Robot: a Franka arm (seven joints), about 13 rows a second.
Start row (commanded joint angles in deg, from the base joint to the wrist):
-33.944, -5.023, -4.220, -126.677, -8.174, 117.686, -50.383
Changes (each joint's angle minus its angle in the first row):
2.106, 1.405, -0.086, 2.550, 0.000, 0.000, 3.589
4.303, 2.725, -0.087, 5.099, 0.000, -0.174, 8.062
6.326, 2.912, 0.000, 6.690, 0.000, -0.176, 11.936
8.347, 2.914, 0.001, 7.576, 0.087, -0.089, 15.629
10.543, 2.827, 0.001, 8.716, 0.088, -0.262, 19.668
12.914, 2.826, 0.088, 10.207, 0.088, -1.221, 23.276
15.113, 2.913, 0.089, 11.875, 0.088, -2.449, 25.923
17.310, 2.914, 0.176, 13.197, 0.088, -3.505, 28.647
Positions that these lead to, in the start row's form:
-31.838, -3.618, -4.306, -124.127, -8.174, 117.686, -46.794
-29.641, -2.298, -4.307, -121.578, -8.174, 117.512, -42.321
-27.618, -2.111, -4.220, -119.987, -8.174, 117.510, -38.447
-25.597, -2.109, -4.219, -119.101, -8.087, 117.597, -34.754
-23.401, -2.196, -4.219, -117.961, -8.086, 117.424, -30.715
-21.030, -2.197, -4.132, -116.470, -8.086, 116.465, -27.107
-18.831, -2.110, -4.131, -114.802, -8.086, 115.237, -24.460
-16.634, -2.109, -4.044, -113.480, -8.086, 114.181, -21.736

